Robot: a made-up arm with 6 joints. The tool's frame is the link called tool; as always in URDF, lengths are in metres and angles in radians.
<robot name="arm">
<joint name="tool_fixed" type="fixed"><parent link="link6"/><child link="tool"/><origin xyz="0 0 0" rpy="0 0 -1.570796"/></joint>
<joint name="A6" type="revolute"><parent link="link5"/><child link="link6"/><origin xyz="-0.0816 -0.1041 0" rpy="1.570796 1.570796 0"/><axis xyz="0 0 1"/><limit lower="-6.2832" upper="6.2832"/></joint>
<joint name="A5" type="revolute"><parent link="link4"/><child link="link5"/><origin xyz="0 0 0" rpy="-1.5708 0 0"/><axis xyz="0 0 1"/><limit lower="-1.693" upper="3.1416"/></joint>
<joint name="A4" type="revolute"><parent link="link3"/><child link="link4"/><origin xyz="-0.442 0.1 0" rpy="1.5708 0 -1.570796"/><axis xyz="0 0 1"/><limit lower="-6.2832" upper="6.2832"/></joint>
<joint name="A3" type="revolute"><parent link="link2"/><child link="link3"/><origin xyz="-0.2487 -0.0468 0" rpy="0 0 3.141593"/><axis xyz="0 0 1"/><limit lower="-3.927" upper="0.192"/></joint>
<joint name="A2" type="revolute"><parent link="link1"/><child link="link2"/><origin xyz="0 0 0" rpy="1.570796 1.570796 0"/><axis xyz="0 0 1"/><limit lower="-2.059" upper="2.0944"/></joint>
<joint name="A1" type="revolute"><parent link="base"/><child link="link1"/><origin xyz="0 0 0.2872" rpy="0 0 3.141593"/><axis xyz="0 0 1"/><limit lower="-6.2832" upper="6.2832"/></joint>
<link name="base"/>
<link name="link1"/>
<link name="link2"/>
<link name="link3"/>
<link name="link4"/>
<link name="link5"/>
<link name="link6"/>
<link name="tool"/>
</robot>
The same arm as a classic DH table. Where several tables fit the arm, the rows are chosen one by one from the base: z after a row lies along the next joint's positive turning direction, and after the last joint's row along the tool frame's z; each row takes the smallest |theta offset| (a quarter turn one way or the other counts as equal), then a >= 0, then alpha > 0; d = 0 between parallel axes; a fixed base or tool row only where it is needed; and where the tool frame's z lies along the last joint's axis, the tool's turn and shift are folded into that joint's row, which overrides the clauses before.
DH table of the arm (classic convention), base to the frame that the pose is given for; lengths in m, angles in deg. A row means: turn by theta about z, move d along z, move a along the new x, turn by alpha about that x. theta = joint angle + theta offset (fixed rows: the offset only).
A1: a 0.0000  alpha -90.00  d 0.2872  theta0 0.00
A2: a 0.2531  alpha 0.00  d 0.0000  theta0 -79.34
A3: a 0.1000  alpha -90.00  d 0.0000  theta0 79.34
A4: a 0.0000  alpha 90.00  d 0.4420  theta0 0.00
A5: a 0.0816  alpha -90.00  d 0.0000  theta0 0.00
A6: a 0.0000  alpha 0.00  d 0.1041  theta0 0.00
Joint limits (deg, base to tool): -360.00..360.00 -117.97..120.00 -225.00..11.00 -360.00..360.00 -97.00..180.00 -360.00..360.00

